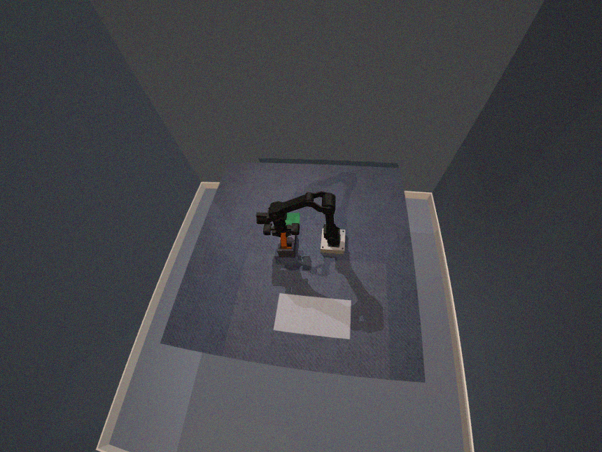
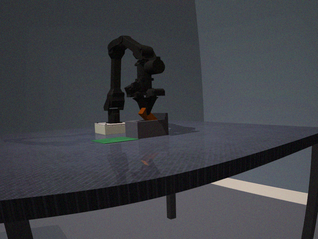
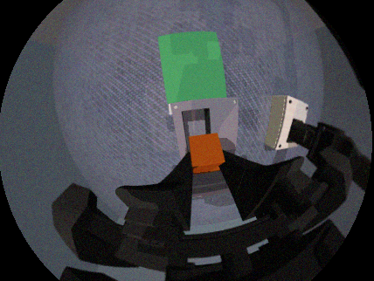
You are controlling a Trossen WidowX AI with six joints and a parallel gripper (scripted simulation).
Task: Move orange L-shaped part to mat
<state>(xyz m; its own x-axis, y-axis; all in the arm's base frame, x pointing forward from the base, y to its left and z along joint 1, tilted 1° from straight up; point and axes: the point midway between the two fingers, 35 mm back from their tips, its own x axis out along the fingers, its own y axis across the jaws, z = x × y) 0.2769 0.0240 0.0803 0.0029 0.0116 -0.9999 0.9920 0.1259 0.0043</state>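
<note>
The green mat is 140 mm to the right of my gripper tip and 100 mm below it. Round my gripper tip: orange L-shaped part (30 mm to the left, 30 mm below, 20 mm behind).
</note>
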